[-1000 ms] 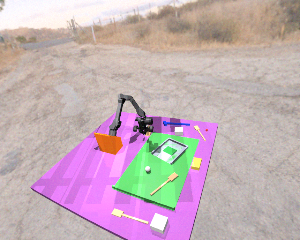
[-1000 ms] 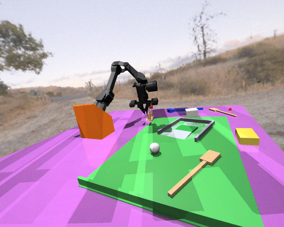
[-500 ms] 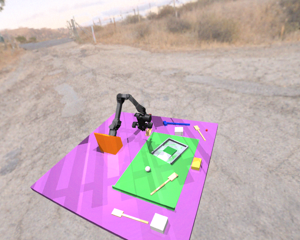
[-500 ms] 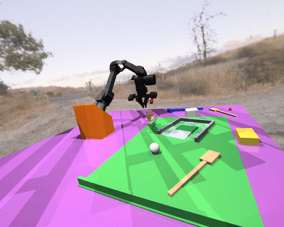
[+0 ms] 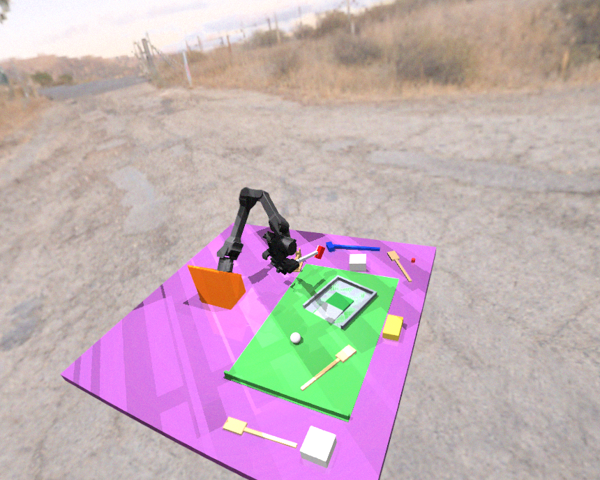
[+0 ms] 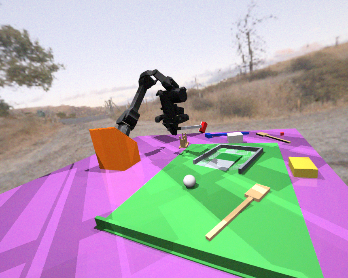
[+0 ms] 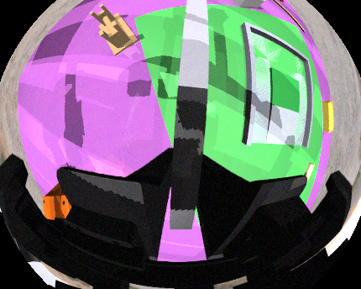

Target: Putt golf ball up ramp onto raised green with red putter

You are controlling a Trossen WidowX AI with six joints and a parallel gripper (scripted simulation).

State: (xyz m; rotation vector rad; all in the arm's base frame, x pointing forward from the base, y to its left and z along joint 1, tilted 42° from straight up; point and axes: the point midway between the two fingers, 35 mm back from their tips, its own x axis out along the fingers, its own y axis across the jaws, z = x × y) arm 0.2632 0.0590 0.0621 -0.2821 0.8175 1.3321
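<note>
Right now my gripper tip is 110 mm to the right of the red putter, 40 mm short of it and 10 mm below it. Round my gripper tip: blue putter 430 mm to the left, 160 mm ahead, 110 mm below; green mat 220 mm ahead, 130 mm below, 120 mm to the right; white golf ball 240 mm to the right, 160 mm ahead, 100 mm below.
</note>
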